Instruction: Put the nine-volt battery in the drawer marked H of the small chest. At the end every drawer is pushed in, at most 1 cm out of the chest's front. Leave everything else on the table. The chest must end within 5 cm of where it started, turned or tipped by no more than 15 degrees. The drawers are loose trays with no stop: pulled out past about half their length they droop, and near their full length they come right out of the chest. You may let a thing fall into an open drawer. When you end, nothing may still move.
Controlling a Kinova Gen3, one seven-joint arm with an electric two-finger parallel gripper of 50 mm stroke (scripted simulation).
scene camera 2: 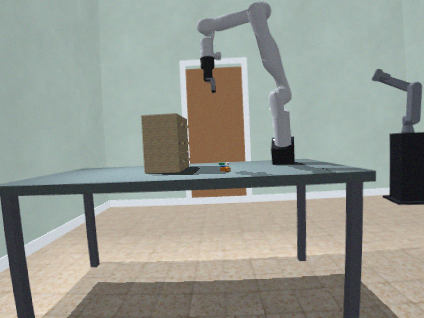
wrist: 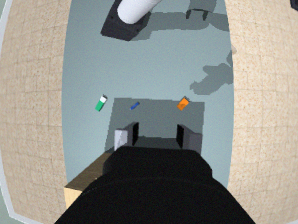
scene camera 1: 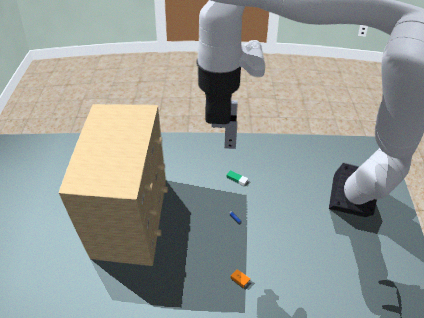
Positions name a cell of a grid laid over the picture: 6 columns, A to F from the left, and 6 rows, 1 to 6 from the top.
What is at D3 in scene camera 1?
My gripper.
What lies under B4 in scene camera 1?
A small wooden chest.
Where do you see a small wooden chest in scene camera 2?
C3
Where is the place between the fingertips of my gripper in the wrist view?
D4
